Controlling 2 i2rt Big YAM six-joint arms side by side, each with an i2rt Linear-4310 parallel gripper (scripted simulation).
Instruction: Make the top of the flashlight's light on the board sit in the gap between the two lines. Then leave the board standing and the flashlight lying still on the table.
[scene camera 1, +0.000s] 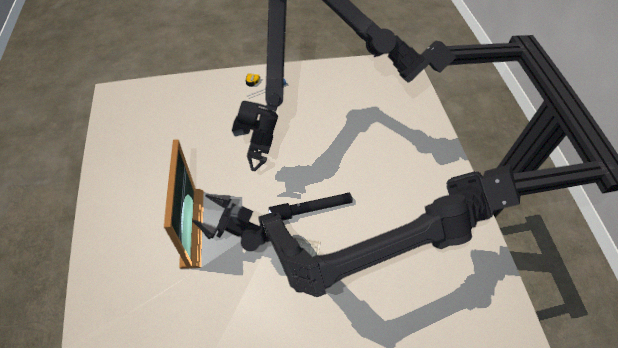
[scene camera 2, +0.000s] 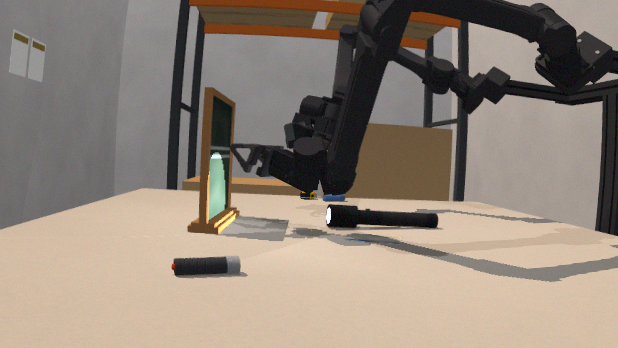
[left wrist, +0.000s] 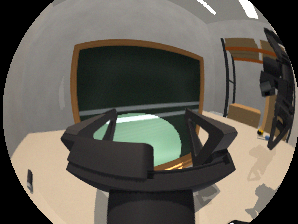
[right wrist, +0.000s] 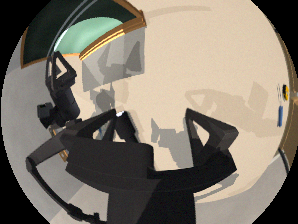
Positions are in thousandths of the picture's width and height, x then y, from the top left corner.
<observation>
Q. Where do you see the left gripper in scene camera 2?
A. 391, 424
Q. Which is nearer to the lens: the black cylinder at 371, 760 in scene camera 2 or the wood-framed board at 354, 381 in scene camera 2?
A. The black cylinder.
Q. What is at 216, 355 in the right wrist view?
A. The left gripper.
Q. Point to a wood-framed board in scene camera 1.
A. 305, 579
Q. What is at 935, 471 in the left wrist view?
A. The right gripper.
</observation>
